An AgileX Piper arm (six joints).
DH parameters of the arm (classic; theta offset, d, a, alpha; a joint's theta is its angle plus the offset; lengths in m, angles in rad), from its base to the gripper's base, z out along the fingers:
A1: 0 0.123 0 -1.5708
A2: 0.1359 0 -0.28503 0
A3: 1.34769 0 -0.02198 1.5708
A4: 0 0.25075 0 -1.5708
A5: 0 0 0 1.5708
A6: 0 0.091 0 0
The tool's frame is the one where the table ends.
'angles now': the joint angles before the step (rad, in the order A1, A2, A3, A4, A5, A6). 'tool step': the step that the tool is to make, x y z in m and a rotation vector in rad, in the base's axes. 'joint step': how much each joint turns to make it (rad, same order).
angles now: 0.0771 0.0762 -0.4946 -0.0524 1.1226 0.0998
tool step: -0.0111 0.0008 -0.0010 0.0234 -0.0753 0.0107
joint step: 0.0004 -0.0781 0.0037 0.0202 -0.0025 0.0004
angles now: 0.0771 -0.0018 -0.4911 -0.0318 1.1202 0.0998
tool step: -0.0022 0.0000 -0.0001 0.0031 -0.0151 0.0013
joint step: 0.0002 -0.0150 0.0000 0.0021 -0.0003 0.0002
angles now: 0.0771 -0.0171 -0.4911 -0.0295 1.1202 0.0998
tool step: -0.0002 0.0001 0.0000 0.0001 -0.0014 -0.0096
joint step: -0.0099 -0.0012 0.0000 0.0003 -0.0002 -0.0003
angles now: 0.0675 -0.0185 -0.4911 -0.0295 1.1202 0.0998
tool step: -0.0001 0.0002 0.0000 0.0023 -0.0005 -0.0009
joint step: -0.0020 -0.0006 0.0000 0.0023 0.0000 0.0004
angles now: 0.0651 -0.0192 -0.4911 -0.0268 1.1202 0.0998
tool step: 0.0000 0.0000 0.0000 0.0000 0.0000 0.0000
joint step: 0.0000 0.0000 0.0000 0.0000 0.0000 0.0000
